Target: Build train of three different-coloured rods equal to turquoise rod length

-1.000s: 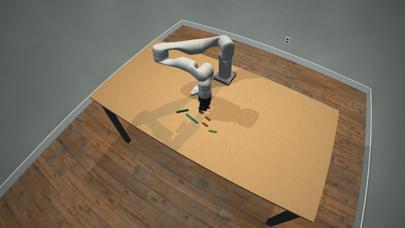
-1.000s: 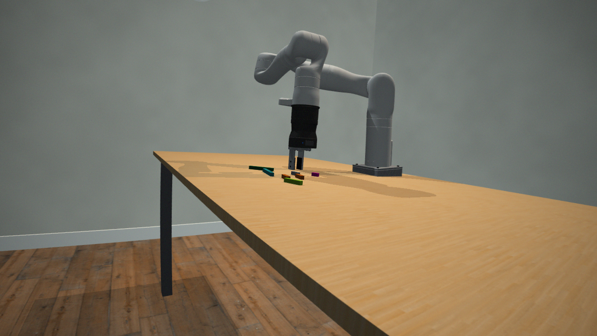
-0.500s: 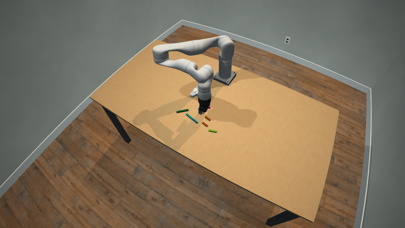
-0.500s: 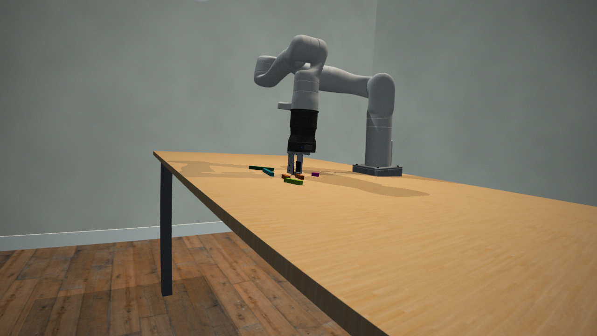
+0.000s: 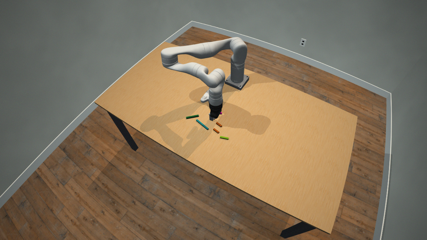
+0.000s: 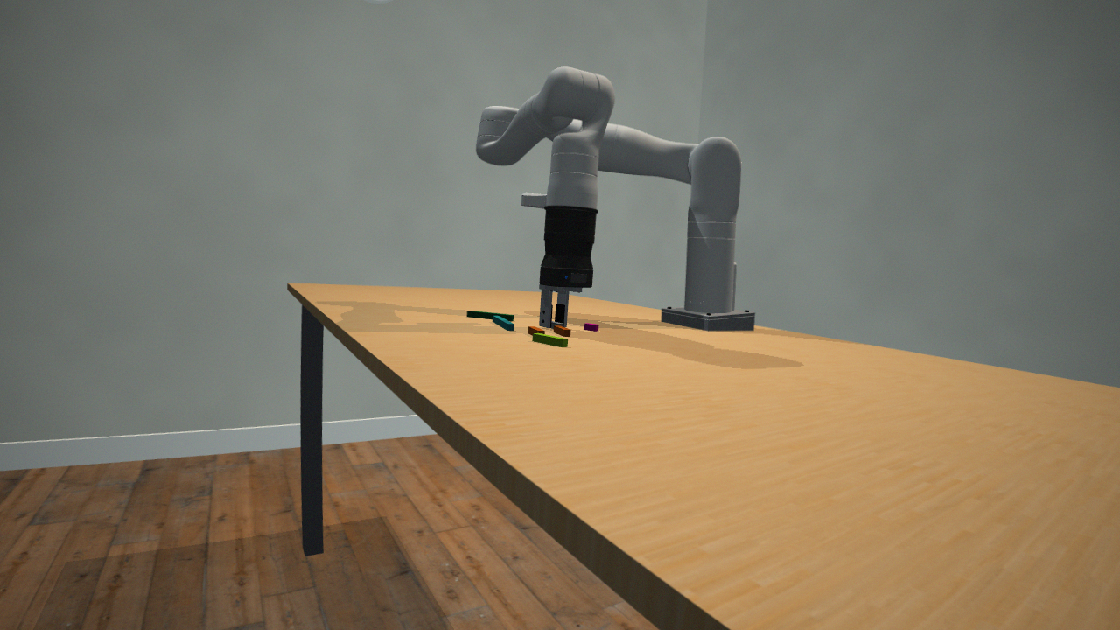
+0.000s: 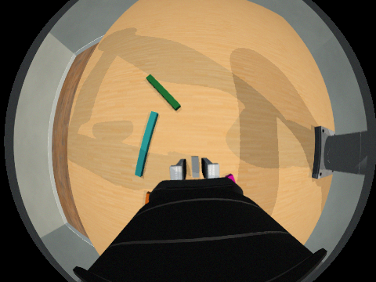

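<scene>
Right now my hand is 2 cm above the grey rod. Also, from my hand: green rod (12 cm to the right, 5 cm ahead, 2 cm below); then turquoise rod (7 cm ahead, 3 cm to the right, 2 cm below); then magenta rod (6 cm behind, 3 cm to the left, 2 cm below).
</scene>
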